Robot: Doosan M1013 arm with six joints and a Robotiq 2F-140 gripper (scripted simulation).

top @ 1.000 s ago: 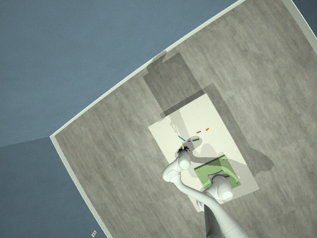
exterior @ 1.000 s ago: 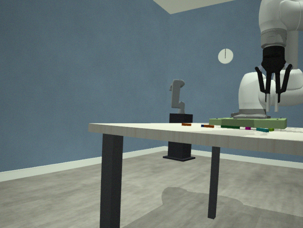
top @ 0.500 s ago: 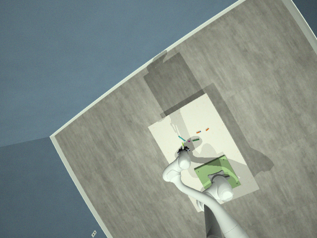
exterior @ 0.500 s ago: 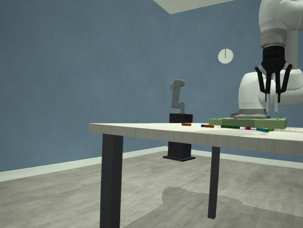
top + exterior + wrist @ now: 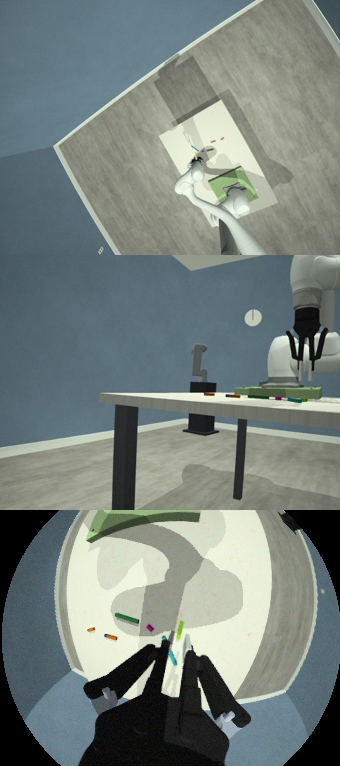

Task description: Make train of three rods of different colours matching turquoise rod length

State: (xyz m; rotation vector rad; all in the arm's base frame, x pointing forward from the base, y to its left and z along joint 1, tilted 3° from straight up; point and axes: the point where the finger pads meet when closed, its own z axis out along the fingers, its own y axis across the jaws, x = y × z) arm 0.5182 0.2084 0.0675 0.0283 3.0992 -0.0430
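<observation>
My hand is 90 mm above the lime rod. The rest, counted from my hand: green rod: 160 mm to the right, 90 mm below, 10 mm behind; magenta rod: 90 mm below, 80 mm to the right, 10 mm ahead; turquoise rod: 90 mm below, 70 mm ahead, 20 mm to the right.
</observation>
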